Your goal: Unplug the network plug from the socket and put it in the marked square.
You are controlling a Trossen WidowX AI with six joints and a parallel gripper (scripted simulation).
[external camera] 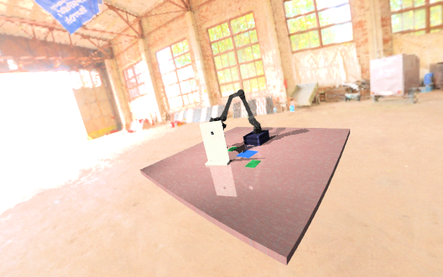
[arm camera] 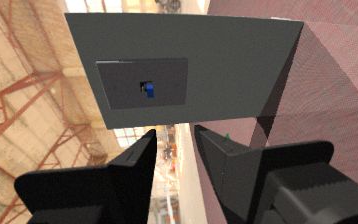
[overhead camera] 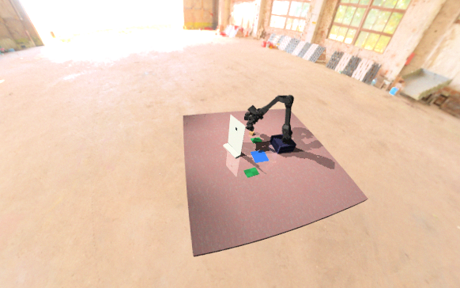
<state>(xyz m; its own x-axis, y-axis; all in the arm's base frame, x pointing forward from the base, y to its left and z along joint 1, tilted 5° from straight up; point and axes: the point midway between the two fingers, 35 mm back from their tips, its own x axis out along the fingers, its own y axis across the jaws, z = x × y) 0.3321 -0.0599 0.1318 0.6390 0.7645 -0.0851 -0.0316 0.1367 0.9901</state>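
The network plug is 8 cm ahead of my gripper tip, 6 cm to the left of it and 3 cm above it. From my gripper tip the other things lie so: blue square: 19 cm below, 14 cm to the left, 12 cm behind; white upright panel: 9 cm ahead, 7 cm to the left, 6 cm below.
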